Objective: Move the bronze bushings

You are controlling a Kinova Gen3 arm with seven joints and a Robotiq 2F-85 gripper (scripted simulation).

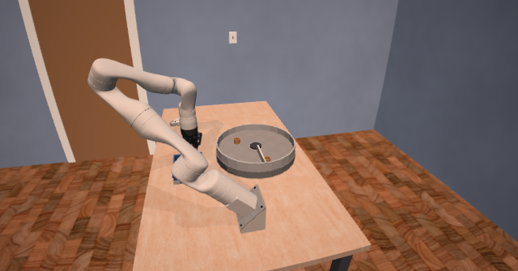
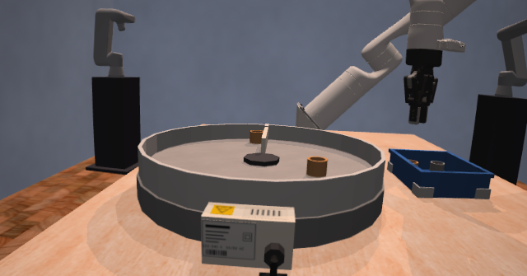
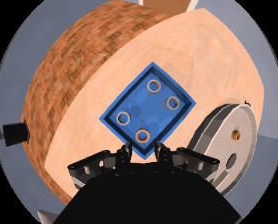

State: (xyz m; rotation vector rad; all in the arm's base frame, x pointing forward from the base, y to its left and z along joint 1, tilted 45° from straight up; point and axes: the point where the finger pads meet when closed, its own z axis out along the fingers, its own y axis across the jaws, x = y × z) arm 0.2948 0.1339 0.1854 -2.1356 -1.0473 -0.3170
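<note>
The blue crate is 110 mm below my hand, 50 mm ahead of it and 30 mm to the left of it. The rest, counted from my hand: grey turntable disc: 320 mm to the right, 170 mm ahead, 80 mm below.
</note>
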